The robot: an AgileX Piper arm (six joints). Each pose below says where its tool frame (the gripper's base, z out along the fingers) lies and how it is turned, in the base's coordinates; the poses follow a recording.
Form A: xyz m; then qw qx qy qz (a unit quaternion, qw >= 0).
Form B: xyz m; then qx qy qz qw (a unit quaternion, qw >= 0). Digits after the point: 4 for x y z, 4 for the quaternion.
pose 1, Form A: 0.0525 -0.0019 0.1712 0.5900 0.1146 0.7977 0.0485
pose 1, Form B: 0.0525 -0.0019 0.1712 0.1146 0.7977 0.0485 0.5900
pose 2, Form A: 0.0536 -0.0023 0.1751 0.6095 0.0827 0.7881 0.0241
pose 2, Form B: 0.0536 -0.0023 0.1751 0.0827 0.7881 0.0241 0.6095
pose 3, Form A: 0.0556 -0.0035 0.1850 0.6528 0.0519 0.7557 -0.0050
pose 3, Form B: 0.0556 -0.0035 0.1850 0.0519 0.7557 -0.0050 0.6528
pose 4, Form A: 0.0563 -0.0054 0.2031 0.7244 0.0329 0.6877 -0.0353
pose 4, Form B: 0.0563 -0.0054 0.2031 0.0329 0.6877 -0.0353 0.7244
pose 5, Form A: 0.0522 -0.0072 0.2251 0.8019 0.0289 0.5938 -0.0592
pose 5, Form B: 0.0522 -0.0072 0.2251 0.0289 0.5938 -0.0592 0.8019
